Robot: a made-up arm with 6 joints. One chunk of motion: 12 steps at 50 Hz.
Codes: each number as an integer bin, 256 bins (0 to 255) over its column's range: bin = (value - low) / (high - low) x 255, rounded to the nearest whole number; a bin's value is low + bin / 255 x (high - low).
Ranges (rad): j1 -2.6..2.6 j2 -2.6..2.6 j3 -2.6..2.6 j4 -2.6..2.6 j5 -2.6..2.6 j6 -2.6..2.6
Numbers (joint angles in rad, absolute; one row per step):
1: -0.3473 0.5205 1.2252 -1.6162 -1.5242 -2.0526
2: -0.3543 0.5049 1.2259 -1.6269 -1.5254 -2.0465
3: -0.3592 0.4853 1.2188 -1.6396 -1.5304 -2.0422
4: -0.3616 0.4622 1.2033 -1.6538 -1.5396 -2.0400
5: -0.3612 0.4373 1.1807 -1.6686 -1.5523 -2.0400
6: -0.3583 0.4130 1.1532 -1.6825 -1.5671 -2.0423
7: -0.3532 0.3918 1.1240 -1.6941 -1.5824 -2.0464
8: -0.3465 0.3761 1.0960 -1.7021 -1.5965 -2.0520
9: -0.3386 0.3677 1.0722 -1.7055 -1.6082 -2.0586
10: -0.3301 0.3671 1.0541 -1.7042 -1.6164 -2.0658
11: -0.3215 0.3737 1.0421 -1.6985 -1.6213 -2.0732
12: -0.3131 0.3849 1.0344 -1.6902 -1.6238 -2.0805
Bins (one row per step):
1: 110 153 188 48 53 27
2: 110 152 188 48 53 27
3: 110 151 187 47 52 27
4: 110 150 187 46 52 27
5: 110 149 185 46 51 27
6: 110 148 184 45 51 27
7: 110 147 183 44 50 27
8: 111 146 181 44 49 27
9: 111 146 180 44 49 27
10: 111 146 179 44 48 26
11: 112 146 179 44 48 26
12: 112 146 178 45 48 25

